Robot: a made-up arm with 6 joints.
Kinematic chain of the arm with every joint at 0, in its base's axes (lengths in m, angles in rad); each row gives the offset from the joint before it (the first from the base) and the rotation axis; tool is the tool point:
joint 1: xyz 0 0 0.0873 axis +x
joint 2: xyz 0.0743 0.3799 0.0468 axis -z
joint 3: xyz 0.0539 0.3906 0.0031 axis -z
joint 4: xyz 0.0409 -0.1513 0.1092 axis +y
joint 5: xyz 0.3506 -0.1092 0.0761 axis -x
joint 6: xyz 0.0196 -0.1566 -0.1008 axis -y
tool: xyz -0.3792 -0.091 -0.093
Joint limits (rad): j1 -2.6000..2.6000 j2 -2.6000..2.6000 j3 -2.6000..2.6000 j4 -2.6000..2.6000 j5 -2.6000..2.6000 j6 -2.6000..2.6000
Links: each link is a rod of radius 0.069 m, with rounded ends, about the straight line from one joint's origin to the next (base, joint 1, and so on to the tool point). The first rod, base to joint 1, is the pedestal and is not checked.
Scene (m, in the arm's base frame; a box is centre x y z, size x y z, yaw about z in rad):
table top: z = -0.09
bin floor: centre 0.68 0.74 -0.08 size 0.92 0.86 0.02 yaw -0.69
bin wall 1: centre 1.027 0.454 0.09 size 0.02 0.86 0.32 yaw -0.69
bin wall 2: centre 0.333 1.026 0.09 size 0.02 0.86 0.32 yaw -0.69
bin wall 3: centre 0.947 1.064 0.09 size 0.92 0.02 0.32 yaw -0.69
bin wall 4: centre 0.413 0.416 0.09 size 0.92 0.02 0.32 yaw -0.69
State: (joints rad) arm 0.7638 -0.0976 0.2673 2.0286 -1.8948 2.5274
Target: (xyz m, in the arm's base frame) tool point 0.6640 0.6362 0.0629
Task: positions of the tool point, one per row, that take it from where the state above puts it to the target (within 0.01 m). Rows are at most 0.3 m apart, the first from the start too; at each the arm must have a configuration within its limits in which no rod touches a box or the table.
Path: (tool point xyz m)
1: -0.3089 0.8020 0.4021
2: -0.2970 0.6577 0.3880
3: -0.2146 0.5494 0.3561
4: -0.0739 0.4803 0.3487
5: 0.0995 0.4302 0.4010
6: 0.2714 0.3639 0.5264
7: 0.4052 0.2450 0.7102
8: 0.4693 0.0524 0.9127
9: 0.5244 0.2480 0.8494
10: 0.5752 0.4149 0.7433
11: 0.6217 0.5458 0.6046
12: 0.6640 0.6362 0.4434
13: 0.6687 0.6583 0.2479
14: 0.6640 0.6362 0.0630

